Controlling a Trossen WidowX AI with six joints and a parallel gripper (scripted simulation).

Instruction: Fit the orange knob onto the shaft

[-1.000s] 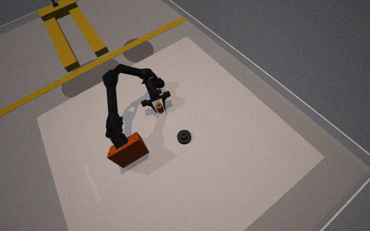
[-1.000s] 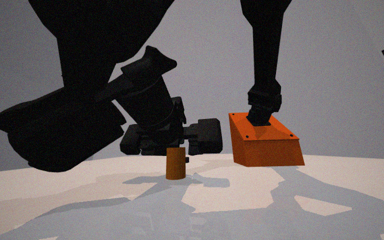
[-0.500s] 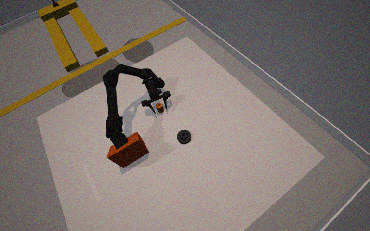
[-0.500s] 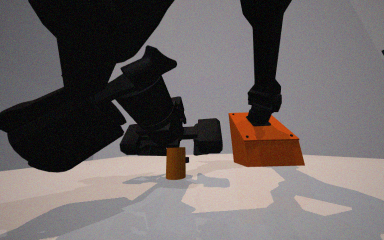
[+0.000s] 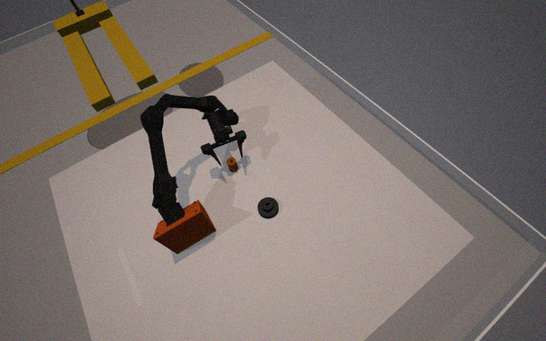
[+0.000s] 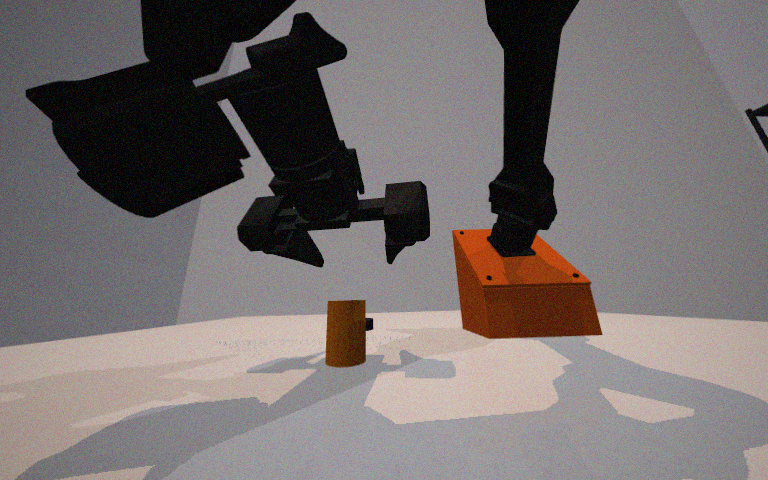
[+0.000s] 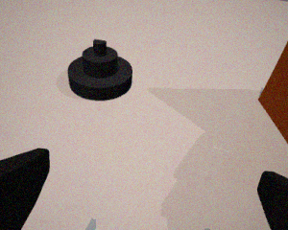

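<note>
Right now the orange knob is 10 mm ahead of my gripper tip, 40 mm to the left of it and 80 mm below it. From my gripper tip the other things lie so: shaft (20 mm ahead, 210 mm to the right, 80 mm below).
</note>
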